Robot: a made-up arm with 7 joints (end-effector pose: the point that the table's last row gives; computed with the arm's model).
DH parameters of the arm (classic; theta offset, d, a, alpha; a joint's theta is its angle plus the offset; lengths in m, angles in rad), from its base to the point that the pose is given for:
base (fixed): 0 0.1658 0.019 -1.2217
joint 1: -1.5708 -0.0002 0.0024 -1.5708
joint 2: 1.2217 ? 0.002 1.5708
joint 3: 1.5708 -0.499 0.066 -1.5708
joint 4: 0 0.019 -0.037 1.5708
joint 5: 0 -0.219 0.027 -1.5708
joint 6: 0 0.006 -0.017 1.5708
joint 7: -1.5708 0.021 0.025 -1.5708
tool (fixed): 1.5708 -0.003 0 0
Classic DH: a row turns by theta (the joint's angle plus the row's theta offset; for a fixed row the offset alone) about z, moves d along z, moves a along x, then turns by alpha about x.
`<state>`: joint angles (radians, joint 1 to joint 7).
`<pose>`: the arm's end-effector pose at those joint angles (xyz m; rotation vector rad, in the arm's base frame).
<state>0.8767 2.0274 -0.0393 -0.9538 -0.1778 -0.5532 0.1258</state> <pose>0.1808 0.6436 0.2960 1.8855 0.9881 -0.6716</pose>
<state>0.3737 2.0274 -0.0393 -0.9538 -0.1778 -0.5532 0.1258</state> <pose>0.2079 0.6127 0.3807 2.0163 0.5280 -0.2950</pose>
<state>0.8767 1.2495 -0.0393 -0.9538 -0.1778 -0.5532 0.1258</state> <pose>-0.1827 0.6107 -0.0379 1.1424 1.0374 -0.3350</pose>
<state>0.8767 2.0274 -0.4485 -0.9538 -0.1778 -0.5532 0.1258</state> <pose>0.1026 0.6650 0.2638 1.7164 1.3819 -0.9314</pose>
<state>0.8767 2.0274 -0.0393 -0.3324 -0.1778 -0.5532 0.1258</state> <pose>0.1143 0.6642 0.4065 2.0777 1.3847 -0.0490</pose>
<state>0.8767 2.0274 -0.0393 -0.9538 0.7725 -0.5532 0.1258</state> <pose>0.1907 0.6320 0.2871 1.2845 0.5757 -0.0081</pose>
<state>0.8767 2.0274 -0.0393 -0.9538 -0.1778 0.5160 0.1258</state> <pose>0.1742 0.6194 0.2848 2.2855 1.4461 0.5021</pose>
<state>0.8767 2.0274 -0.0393 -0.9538 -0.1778 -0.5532 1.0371</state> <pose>0.1857 0.6230 0.2895 1.0757 1.0490 -0.1492</pose>
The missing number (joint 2, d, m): -0.036
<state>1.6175 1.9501 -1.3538 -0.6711 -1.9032 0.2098 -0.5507</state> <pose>-0.0983 0.6471 0.3870 0.2620 0.6148 2.1356</pose>
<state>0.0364 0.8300 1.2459 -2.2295 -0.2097 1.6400 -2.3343</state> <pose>0.0078 0.4083 0.0670 1.8203 1.9565 0.3970</pose>
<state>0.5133 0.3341 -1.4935 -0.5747 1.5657 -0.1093 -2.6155</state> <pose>-0.3329 0.0838 -0.4470 1.3400 0.6396 -1.9977</pose>
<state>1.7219 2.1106 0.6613 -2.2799 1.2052 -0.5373 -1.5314</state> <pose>0.2295 0.4043 0.0917 1.4523 -0.2230 -1.0923</pose>
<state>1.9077 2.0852 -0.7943 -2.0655 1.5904 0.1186 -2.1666</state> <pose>-0.1295 0.4932 0.2221 0.2313 1.4552 -2.3038</pose>
